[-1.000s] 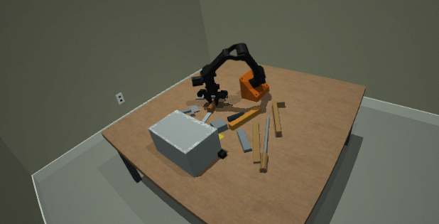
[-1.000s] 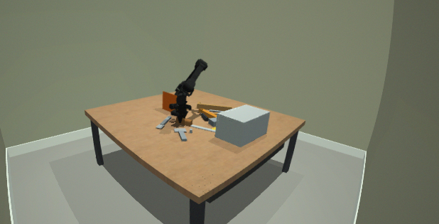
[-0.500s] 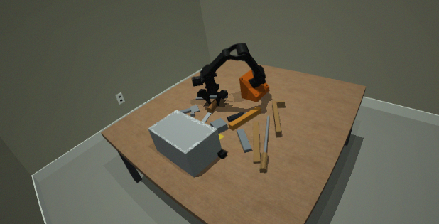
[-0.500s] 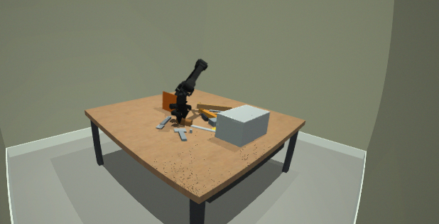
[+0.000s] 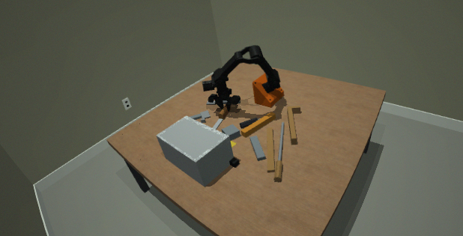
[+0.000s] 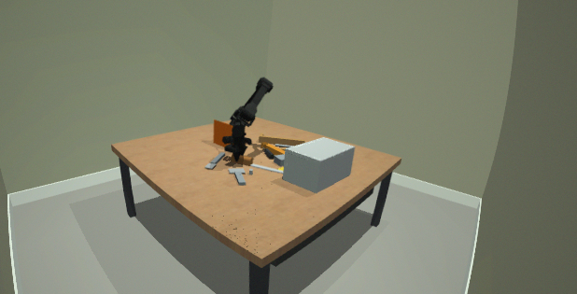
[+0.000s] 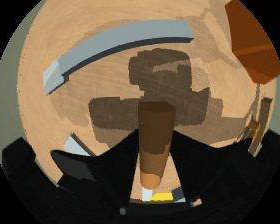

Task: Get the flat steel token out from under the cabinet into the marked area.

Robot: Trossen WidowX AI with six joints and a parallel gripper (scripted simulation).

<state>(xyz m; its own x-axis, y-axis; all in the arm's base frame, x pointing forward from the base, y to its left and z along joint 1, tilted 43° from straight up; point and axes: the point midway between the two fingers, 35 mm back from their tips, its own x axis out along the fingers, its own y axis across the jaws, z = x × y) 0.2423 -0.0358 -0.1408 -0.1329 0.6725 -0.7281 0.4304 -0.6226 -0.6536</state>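
The grey block is 19 cm to the left of my gripper tip, 13 cm ahead of it and 1 cm above it. Also, from my gripper tip: wooden stick (42 cm to the left, 9 cm ahead); orange bar (26 cm to the left, 1 cm behind, 1 cm above); grey t-piece (14 cm ahead, 10 cm to the right).
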